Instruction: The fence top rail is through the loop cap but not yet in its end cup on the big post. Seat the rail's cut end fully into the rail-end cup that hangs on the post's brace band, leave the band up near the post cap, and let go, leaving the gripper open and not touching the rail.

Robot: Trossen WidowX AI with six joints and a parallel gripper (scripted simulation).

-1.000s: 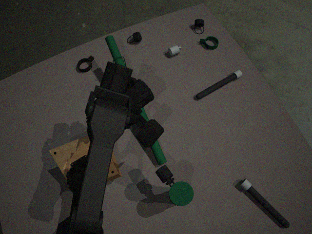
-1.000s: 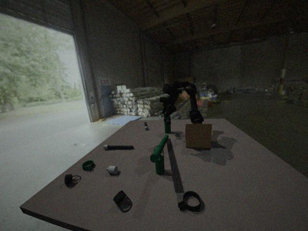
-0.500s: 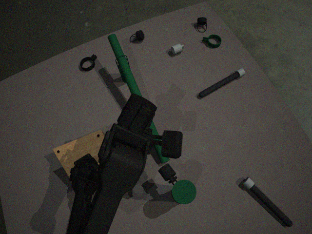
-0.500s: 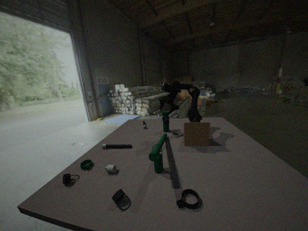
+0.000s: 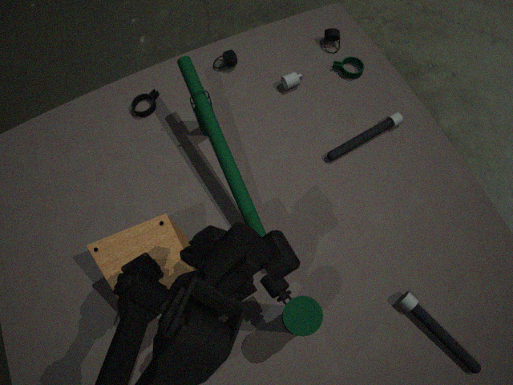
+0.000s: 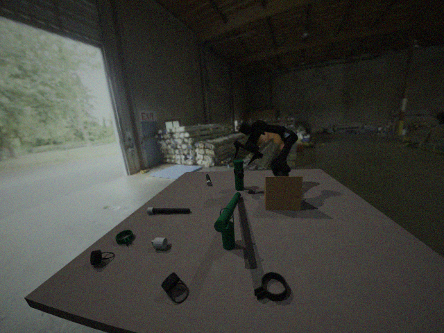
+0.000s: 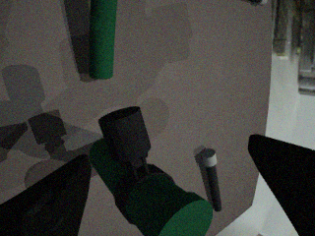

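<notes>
Now: gripper tip 1 cm short of the dark rail-end cup, 3 cm to the left of it and 9 cm above it. Also, from my gripper tip: white fitting: 36 cm ahead, 46 cm to the left, 20 cm below; green line post: 8 cm ahead, 45 cm to the left, 12 cm below.
</notes>
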